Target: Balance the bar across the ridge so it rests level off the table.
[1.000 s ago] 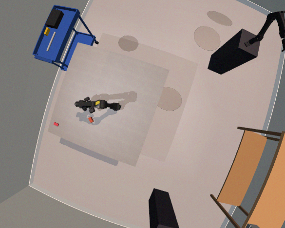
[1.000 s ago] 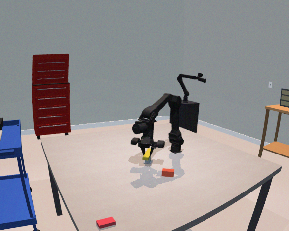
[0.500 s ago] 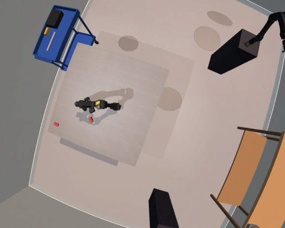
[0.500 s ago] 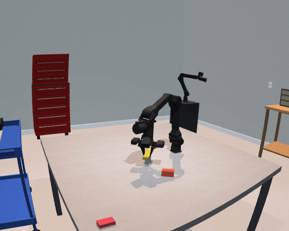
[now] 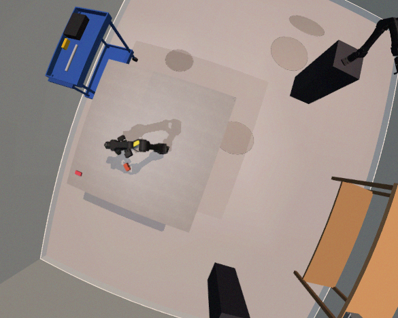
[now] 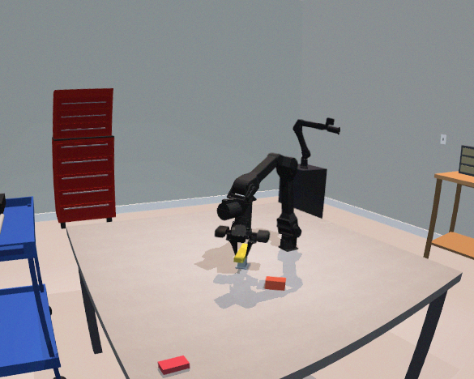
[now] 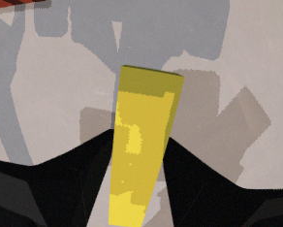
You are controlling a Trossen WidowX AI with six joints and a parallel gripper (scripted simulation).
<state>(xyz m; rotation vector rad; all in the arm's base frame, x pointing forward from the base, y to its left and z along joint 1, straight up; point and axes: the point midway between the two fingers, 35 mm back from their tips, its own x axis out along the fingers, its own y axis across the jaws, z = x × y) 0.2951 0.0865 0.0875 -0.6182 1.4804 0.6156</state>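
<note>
My gripper tip is 20 mm to the left of the yellow bar and 20 mm past it. Round my gripper tip: red block: 440 mm ahead, 410 mm to the left, 40 mm below; then orange block: 180 mm to the left, 40 mm below, 20 mm behind.
</note>
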